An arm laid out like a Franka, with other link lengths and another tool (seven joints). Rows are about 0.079 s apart.
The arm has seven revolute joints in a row. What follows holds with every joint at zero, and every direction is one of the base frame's. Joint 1 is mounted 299.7 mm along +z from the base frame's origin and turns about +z. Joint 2 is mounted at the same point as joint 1 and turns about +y. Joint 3 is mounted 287.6 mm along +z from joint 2 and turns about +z. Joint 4 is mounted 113.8 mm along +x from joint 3 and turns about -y. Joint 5 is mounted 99.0 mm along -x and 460.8 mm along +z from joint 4 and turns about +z. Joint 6 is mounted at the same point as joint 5 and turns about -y. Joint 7 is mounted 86.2 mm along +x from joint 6 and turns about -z. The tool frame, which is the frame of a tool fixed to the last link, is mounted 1.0 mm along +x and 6.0 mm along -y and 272.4 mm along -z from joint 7; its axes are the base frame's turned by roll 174.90, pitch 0.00 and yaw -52.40 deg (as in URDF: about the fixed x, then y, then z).
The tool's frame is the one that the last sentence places.
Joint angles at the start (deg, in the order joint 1, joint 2, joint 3, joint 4, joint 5, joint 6, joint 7):
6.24 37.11 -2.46 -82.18 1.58 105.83 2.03
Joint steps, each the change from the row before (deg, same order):
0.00 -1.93 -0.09 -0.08 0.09 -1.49 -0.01
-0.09 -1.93 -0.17 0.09 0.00 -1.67 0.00
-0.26 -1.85 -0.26 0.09 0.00 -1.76 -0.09
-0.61 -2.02 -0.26 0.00 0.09 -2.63 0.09
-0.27 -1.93 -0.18 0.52 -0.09 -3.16 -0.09
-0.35 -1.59 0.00 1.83 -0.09 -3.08 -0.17
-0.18 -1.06 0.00 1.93 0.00 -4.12 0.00
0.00 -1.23 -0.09 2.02 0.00 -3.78 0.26
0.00 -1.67 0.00 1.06 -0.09 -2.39 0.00
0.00 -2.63 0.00 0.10 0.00 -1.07 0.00
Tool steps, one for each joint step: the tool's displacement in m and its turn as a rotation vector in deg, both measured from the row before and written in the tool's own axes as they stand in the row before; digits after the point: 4 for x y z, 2 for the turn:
-0.0025 0.0064 -0.0225 0.38 0.09 0.09
-0.0009 0.0084 -0.0236 0.32 0.14 0.23
0.0012 0.0111 -0.0220 0.19 0.02 0.39
0.0013 0.0177 -0.0212 -0.34 -0.64 0.87
-0.0033 0.0164 -0.0239 -0.55 -0.47 0.25
-0.0023 0.0132 -0.0321 0.33 0.11 0.10
-0.0075 0.0154 -0.0243 -0.86 -0.76 0.04
-0.0087 0.0153 -0.0271 -0.40 -0.38 0.24
-0.0079 0.0135 -0.0250 0.28 0.20 -0.03
-0.0077 0.0132 -0.0289 1.43 0.84 0.02

